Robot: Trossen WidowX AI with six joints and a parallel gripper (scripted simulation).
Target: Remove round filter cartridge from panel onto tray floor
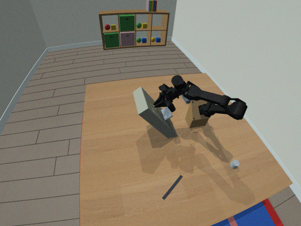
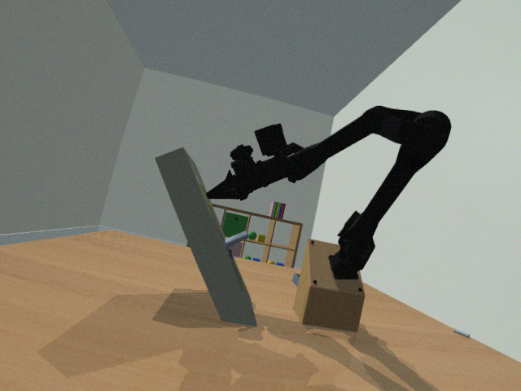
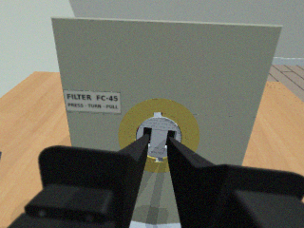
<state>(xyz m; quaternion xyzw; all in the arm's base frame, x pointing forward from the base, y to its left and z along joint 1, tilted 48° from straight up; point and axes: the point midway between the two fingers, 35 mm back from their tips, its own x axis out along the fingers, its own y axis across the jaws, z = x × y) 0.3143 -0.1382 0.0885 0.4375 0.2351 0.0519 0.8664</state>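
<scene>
The round grey filter cartridge lies 20 mm ahead of my gripper tip and 10 mm below it. The rest, counted from my gripper tip: grey service panel 30 mm behind, 80 mm below; then small grey bracket 80 mm behind, 10 mm to the left, 100 mm below; then grey-blue tray 450 mm behind, 240 mm to the right, 230 mm below.
</scene>
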